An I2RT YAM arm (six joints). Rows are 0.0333 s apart.
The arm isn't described. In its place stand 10 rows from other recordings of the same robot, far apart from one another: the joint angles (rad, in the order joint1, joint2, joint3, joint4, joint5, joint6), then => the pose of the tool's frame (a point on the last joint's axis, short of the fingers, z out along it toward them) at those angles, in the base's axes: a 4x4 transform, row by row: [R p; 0 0 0 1], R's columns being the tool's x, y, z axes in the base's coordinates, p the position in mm.
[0.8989, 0.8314, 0.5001, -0.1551, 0.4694, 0.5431] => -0.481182, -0.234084, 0.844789, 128.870; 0.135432, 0.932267, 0.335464, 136.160; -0.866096, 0.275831, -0.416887, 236.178; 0, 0, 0, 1
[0.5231, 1.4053, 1.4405, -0.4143, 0.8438, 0.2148] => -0.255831, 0.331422, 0.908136, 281.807; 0.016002, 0.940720, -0.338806, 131.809; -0.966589, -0.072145, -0.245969, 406.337; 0, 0, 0, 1
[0.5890, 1.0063, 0.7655, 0.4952, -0.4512, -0.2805] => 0.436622, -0.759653, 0.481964, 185.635; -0.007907, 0.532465, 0.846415, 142.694; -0.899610, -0.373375, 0.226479, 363.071; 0, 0, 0, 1
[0.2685, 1.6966, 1.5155, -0.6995, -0.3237, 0.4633] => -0.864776, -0.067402, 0.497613, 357.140; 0.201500, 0.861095, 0.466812, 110.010; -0.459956, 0.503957, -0.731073, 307.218; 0, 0, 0, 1
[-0.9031, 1.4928, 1.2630, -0.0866, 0.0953, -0.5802] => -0.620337, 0.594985, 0.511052, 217.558; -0.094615, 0.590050, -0.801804, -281.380; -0.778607, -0.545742, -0.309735, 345.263; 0, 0, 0, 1
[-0.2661, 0.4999, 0.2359, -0.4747, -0.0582, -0.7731] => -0.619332, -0.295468, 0.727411, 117.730; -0.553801, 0.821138, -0.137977, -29.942; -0.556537, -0.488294, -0.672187, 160.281; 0, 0, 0, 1
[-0.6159, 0.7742, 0.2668, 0.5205, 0.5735, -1.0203] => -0.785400, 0.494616, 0.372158, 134.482; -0.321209, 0.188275, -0.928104, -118.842; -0.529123, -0.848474, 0.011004, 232.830; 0, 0, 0, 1
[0.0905, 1.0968, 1.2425, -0.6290, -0.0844, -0.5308] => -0.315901, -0.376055, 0.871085, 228.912; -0.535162, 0.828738, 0.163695, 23.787; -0.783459, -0.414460, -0.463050, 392.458; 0, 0, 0, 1
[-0.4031, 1.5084, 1.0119, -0.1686, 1.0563, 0.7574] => 0.153028, 0.988113, 0.014685, 281.779; 0.302287, -0.032657, -0.952657, -153.856; -0.940853, 0.150222, -0.303691, 256.558; 0, 0, 0, 1
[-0.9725, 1.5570, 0.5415, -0.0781, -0.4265, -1.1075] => -0.800830, -0.159207, 0.577343, 150.375; -0.271155, 0.955937, -0.112510, -194.461; -0.533992, -0.246651, -0.808713, 106.398; 0, 0, 0, 1
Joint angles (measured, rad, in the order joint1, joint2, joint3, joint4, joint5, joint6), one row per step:
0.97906, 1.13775, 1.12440, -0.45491, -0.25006, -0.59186
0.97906, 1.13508, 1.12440, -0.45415, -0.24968, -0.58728
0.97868, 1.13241, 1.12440, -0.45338, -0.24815, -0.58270
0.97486, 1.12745, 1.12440, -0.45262, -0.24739, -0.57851
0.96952, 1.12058, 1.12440, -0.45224, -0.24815, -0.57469
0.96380, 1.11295, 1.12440, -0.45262, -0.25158, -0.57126
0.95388, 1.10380, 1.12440, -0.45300, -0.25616, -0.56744
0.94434, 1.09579, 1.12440, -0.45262, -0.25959, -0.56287
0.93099, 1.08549, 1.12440, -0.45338, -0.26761, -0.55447
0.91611, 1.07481, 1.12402, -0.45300, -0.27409, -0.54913
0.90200, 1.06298, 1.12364, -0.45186, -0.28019, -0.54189
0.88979, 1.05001, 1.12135, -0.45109, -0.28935, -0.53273
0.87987, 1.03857, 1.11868, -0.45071, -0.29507, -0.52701
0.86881, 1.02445, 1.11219, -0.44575, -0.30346, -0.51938
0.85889, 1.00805, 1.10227, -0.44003, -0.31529, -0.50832
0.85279, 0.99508, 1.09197, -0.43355, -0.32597, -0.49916
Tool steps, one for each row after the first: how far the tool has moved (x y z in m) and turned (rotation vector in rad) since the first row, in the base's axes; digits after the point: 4 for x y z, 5 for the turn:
-0.0003, -0.0005, 0.0007, 0.00402, 0.00187, -0.00234
-0.0006, -0.0011, 0.0014, 0.00778, 0.00330, -0.00607
-0.0004, -0.0026, 0.0026, 0.01353, 0.00341, -0.01236
-0.0003, -0.0047, 0.0042, 0.02082, 0.00288, -0.01862
-0.0003, -0.0070, 0.0059, 0.02864, 0.00296, -0.02266
0.0003, -0.0102, 0.0079, 0.03808, 0.00280, -0.02998
0.0009, -0.0131, 0.0098, 0.04713, 0.00300, -0.03822
0.0017, -0.0170, 0.0120, 0.05931, 0.00726, -0.04763
0.0027, -0.0211, 0.0142, 0.07112, 0.00746, -0.05858
0.0033, -0.0253, 0.0168, 0.08492, 0.00788, -0.06972
0.0032, -0.0295, 0.0188, 0.09899, 0.01158, -0.07684
0.0030, -0.0330, 0.0204, 0.10936, 0.01246, -0.08343
0.0026, -0.0369, 0.0216, 0.12358, 0.01362, -0.08921
0.0015, -0.0410, 0.0221, 0.13915, 0.01905, -0.09186
0.0004, -0.0437, 0.0219, 0.15136, 0.02447, -0.09103

